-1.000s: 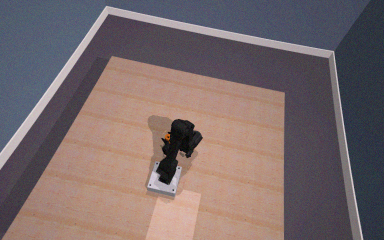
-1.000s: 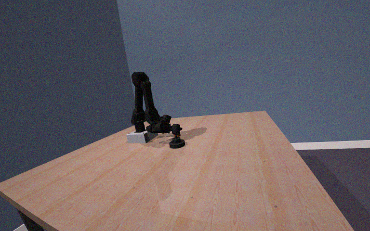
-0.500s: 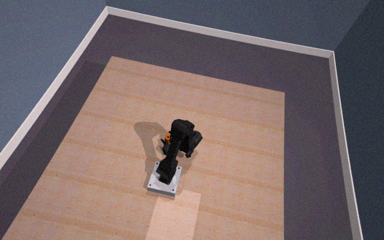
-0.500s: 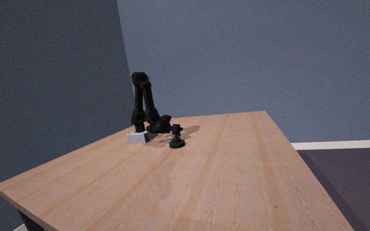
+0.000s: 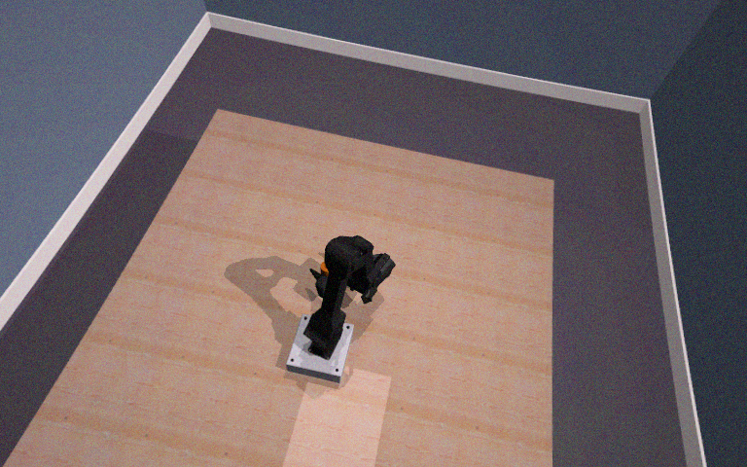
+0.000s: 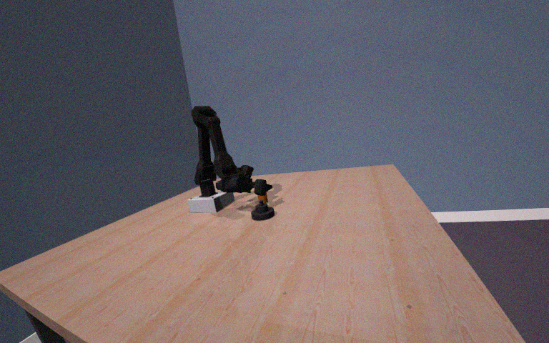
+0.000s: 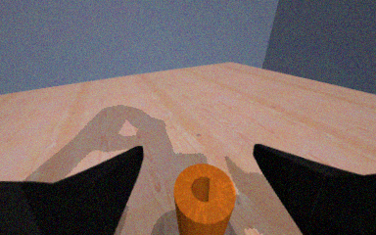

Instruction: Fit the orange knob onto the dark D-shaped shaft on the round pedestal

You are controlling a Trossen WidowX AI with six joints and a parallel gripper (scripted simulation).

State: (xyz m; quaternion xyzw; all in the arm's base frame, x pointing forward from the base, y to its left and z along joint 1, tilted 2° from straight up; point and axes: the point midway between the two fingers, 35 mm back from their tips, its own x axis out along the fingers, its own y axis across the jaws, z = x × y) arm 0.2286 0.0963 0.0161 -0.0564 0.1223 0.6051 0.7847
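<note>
The orange knob lies 40 mm below my gripper tip, 30 mm to the right of it and 10 mm behind it. Also, from my gripper tip: round dark pedestal 160 mm to the right, 90 mm ahead, 40 mm below.
</note>
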